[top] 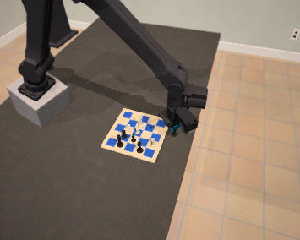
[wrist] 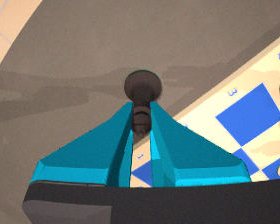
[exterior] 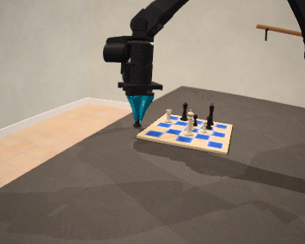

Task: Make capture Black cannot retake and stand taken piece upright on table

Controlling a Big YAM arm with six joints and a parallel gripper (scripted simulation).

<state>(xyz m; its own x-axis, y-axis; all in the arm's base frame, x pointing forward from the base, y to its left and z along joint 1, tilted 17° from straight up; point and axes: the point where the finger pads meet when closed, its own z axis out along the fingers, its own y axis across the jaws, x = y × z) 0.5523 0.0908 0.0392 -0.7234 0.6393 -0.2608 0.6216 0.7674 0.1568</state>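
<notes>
The blue-and-cream chessboard lies 13 cm behind my hand, 5 cm to the right of it and 3 cm below it. Also, from my hand: tall white piece 14 cm behind, 1 cm to the right, 1 cm above; tall black piece 17 cm behind, 13 cm to the right, 1 cm above.
</notes>
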